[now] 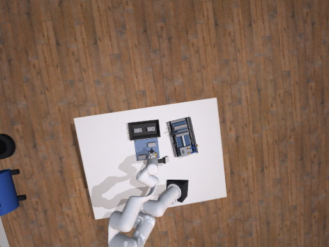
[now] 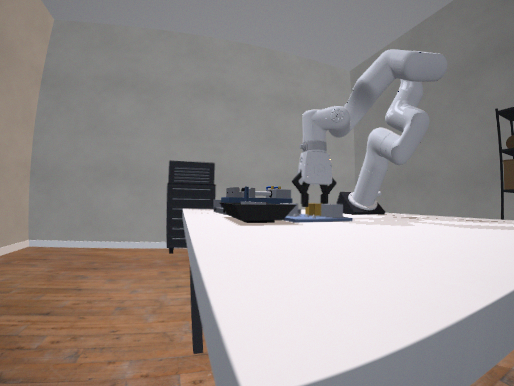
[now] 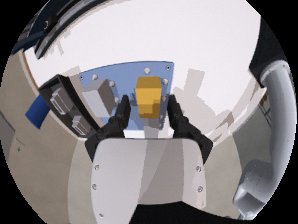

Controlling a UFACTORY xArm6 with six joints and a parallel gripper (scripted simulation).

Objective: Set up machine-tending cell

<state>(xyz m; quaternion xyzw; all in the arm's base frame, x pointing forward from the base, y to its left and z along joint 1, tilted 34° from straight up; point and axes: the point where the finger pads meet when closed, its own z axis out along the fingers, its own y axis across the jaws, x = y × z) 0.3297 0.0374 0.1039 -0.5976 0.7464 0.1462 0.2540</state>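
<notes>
My gripper is now 2 cm above the brass blank. Also, from my hand: vise 7 cm ahead, 26 cm to the right, 1 cm below.
</notes>
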